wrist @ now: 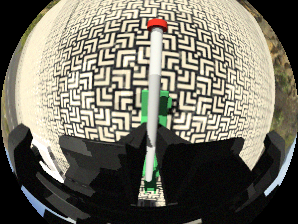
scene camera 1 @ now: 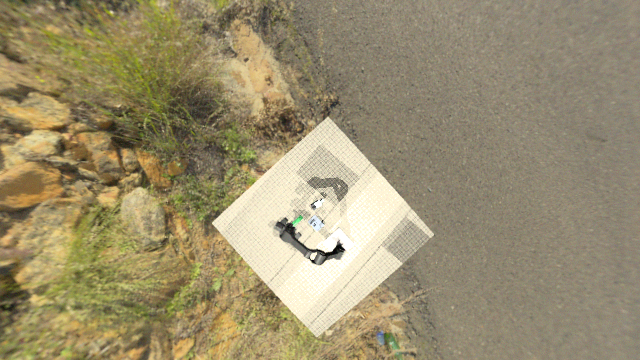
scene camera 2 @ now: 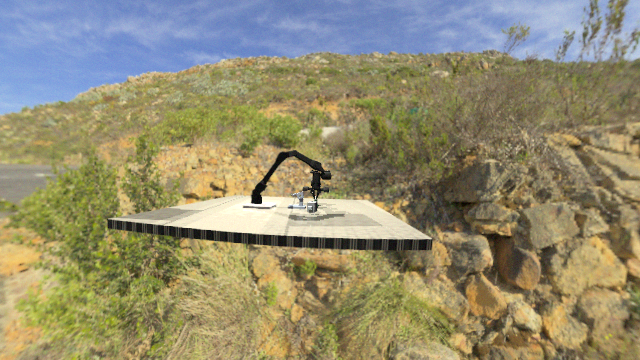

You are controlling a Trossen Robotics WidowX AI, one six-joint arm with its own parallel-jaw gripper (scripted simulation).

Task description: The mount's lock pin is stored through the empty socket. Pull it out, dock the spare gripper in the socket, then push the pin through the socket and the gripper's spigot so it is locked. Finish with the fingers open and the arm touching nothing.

Labels:
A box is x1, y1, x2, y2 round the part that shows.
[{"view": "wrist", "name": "my gripper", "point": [150, 126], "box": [8, 121, 285, 223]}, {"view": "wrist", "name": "lock pin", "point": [156, 26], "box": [145, 19, 167, 180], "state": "held by my gripper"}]

